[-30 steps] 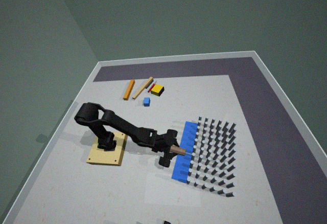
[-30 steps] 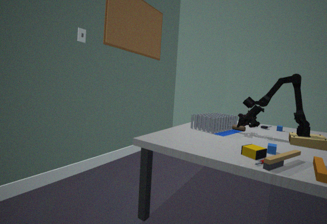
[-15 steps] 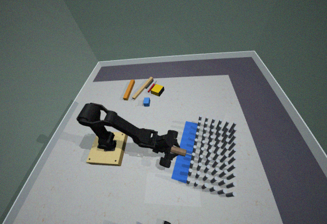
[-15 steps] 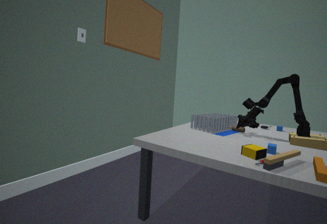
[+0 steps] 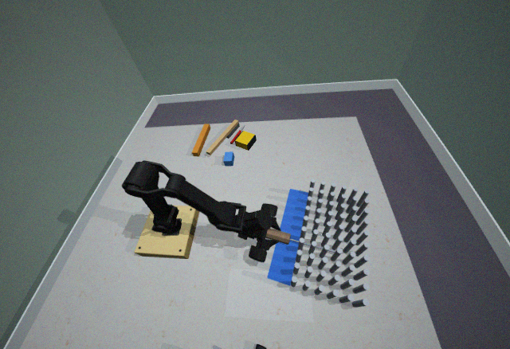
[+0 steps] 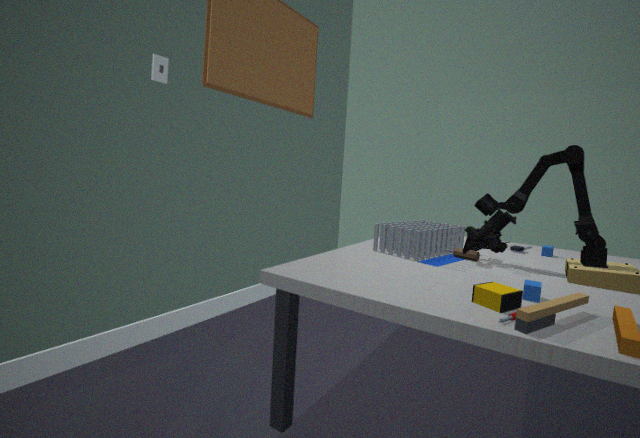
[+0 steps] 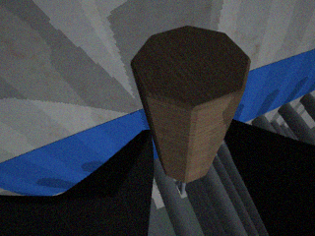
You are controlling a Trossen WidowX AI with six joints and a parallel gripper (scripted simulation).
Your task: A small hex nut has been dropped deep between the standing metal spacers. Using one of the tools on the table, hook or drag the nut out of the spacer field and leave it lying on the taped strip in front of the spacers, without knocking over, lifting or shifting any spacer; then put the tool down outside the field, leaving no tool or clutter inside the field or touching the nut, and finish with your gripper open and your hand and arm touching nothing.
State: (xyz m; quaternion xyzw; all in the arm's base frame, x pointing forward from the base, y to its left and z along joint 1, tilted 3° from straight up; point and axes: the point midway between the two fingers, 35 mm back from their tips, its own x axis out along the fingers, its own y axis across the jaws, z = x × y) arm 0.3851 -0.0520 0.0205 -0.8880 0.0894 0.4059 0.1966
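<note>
My gripper tip is 5 cm short of the blue taped strip, 2 cm to the right of it and 2 cm above it. The rest, counted from my gripper tip: hex nut: 19 cm ahead, 7 cm to the right, 2 cm below; then black box: 12 cm behind, 51 cm to the left; then wire hook: 10 cm ahead, 4 cm to the right, 1 cm below.
</note>
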